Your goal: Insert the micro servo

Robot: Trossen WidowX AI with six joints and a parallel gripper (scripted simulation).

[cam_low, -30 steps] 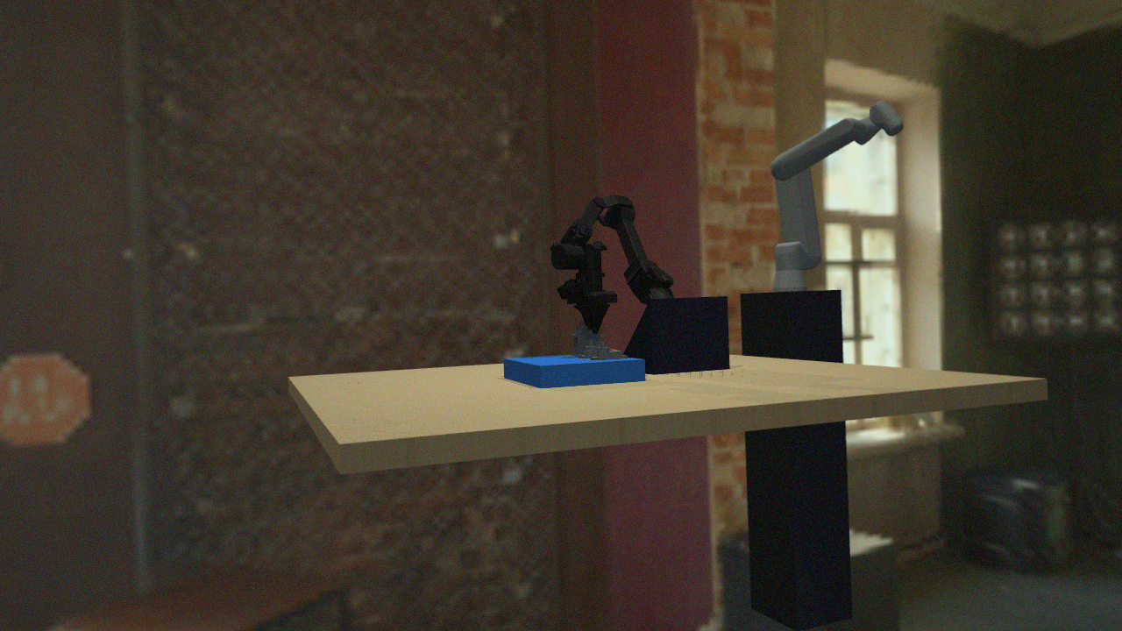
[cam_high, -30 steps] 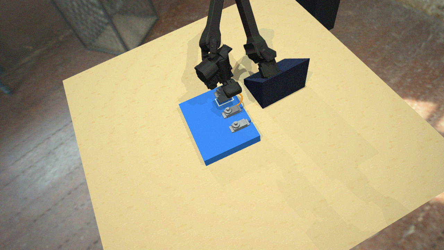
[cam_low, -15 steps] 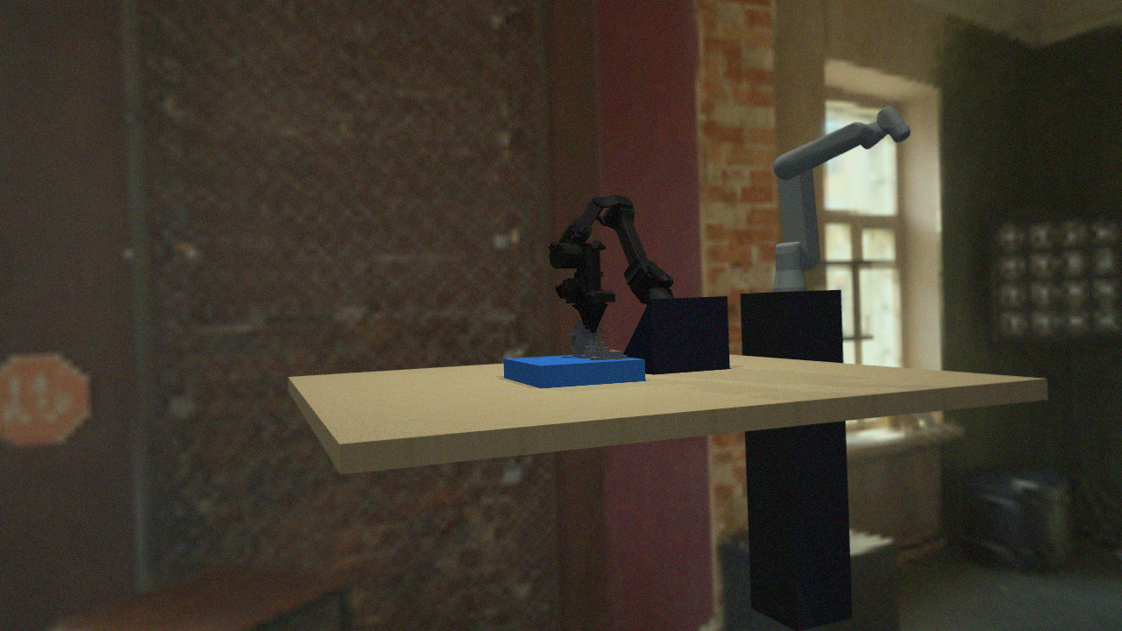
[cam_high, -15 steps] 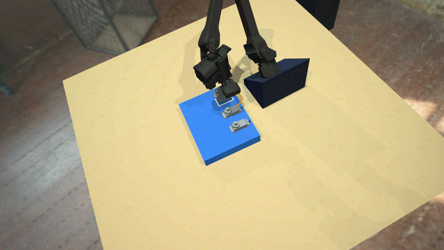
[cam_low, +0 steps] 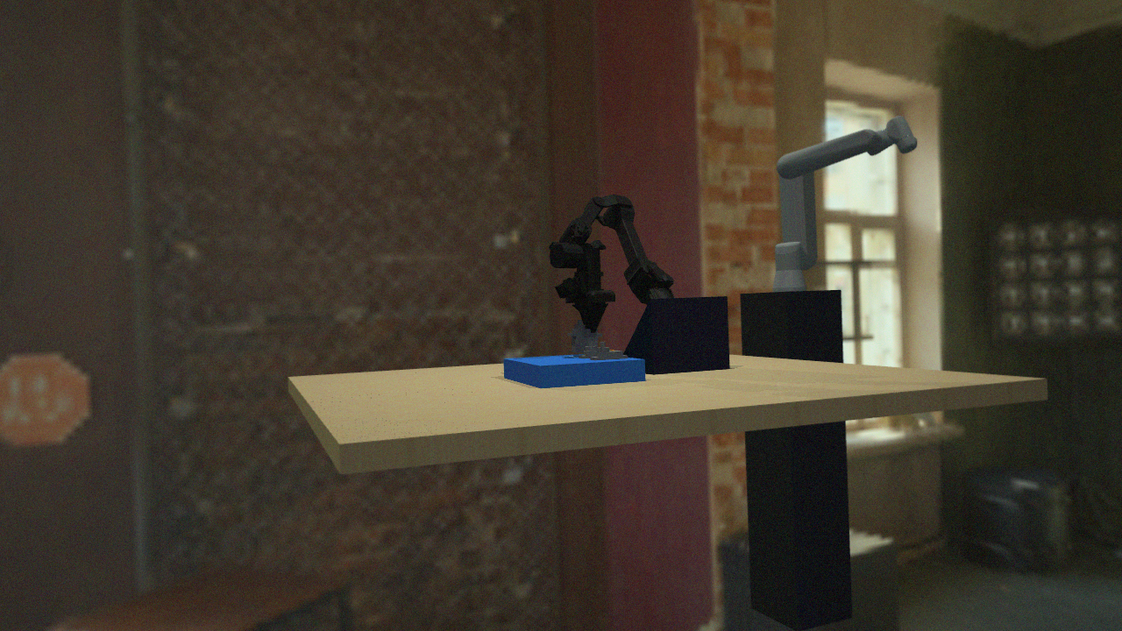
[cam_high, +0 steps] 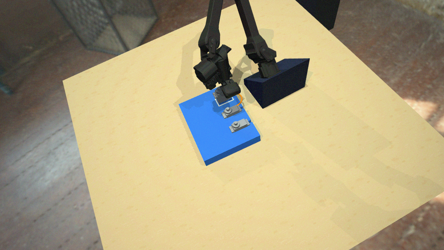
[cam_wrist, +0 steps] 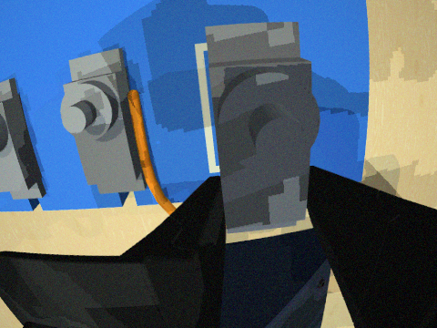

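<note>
Right now the blue deck is 130 mm ahead of my gripper tip, 60 mm to the left of it and 80 mm below it.
</note>
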